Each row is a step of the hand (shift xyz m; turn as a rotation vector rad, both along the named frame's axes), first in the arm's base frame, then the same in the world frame.
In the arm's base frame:
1: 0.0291 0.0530 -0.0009 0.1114 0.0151 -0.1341
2: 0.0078 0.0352 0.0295 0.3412 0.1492 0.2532
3: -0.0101 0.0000 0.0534 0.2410 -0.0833 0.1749
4: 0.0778 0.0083 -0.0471 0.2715 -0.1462 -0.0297
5: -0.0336 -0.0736 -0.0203 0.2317 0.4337 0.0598
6: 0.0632 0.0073 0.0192 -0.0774 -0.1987 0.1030
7: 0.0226 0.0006 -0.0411 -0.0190 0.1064 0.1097
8: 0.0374 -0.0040 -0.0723 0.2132 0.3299 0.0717
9: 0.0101 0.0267 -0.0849 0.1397 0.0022 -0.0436
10: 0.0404 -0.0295 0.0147 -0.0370 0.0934 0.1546
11: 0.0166 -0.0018 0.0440 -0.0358 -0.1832 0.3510
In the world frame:
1: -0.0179 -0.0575 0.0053 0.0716 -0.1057 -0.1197
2: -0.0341 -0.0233 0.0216 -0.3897 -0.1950 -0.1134
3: -0.0437 0.0218 0.0239 -0.2487 0.0184 -0.1828
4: 0.0084 -0.0569 -0.0709 -0.0701 -0.0090 -0.3016
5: 0.0414 0.0698 -0.0191 -0.2045 -0.4459 0.0684
6: -0.0448 -0.0281 -0.0402 -0.0356 0.2336 -0.0152
7: 0.0273 -0.0239 -0.0297 -0.1035 -0.0448 0.1049
8: 0.0496 -0.0368 -0.0532 -0.1947 -0.3472 0.0307
9: 0.0687 -0.0542 -0.0189 -0.0201 -0.0784 -0.1220
10: -0.0267 0.0113 -0.0434 -0.1346 -0.0114 0.1255
11: -0.0463 0.0083 -0.0010 -0.2778 0.2823 0.0342

